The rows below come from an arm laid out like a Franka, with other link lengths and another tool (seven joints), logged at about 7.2 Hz.
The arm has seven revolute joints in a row. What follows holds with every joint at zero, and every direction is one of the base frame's. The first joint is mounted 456.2 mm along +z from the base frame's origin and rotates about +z. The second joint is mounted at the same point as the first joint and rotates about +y. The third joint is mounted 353.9 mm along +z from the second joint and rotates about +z. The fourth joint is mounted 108.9 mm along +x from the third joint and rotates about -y. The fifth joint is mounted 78.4 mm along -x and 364.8 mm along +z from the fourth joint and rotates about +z. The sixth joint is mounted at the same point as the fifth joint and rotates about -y. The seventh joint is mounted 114.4 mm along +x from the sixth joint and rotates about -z. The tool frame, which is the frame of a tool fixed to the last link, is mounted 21 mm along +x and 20 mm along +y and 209 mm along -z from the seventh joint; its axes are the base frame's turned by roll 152.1, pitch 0 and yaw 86.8 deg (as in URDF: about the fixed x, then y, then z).
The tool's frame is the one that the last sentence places.
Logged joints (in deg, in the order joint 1, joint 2, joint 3, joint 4, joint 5, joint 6, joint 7), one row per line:
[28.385, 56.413, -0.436, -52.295, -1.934, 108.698, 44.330]
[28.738, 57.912, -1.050, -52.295, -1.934, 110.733, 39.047]
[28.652, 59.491, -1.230, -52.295, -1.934, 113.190, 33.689]
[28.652, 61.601, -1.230, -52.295, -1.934, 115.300, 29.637]
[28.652, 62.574, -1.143, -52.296, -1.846, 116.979, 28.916]
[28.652, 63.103, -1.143, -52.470, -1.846, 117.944, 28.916]
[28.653, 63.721, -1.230, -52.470, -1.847, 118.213, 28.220]
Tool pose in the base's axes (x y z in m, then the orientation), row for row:
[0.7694, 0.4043, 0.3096, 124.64, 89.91, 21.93]
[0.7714, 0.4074, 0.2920, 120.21, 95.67, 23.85]
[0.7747, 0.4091, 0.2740, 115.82, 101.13, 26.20]
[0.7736, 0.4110, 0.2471, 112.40, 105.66, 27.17]
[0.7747, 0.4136, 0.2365, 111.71, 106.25, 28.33]
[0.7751, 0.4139, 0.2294, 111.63, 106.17, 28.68]
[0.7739, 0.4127, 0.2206, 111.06, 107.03, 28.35]
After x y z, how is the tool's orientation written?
As a rotation vector, in degrees.
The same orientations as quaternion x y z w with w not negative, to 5 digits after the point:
[0.78421, 0.56570, 0.13798, 0.21438]
[0.75554, 0.60131, 0.14990, 0.21240]
[0.72630, 0.63418, 0.16430, 0.20813]
[0.70271, 0.66057, 0.16986, 0.20245]
[0.69804, 0.66392, 0.17703, 0.20150]
[0.69769, 0.66357, 0.17925, 0.20191]
[0.69375, 0.66858, 0.17709, 0.20088]

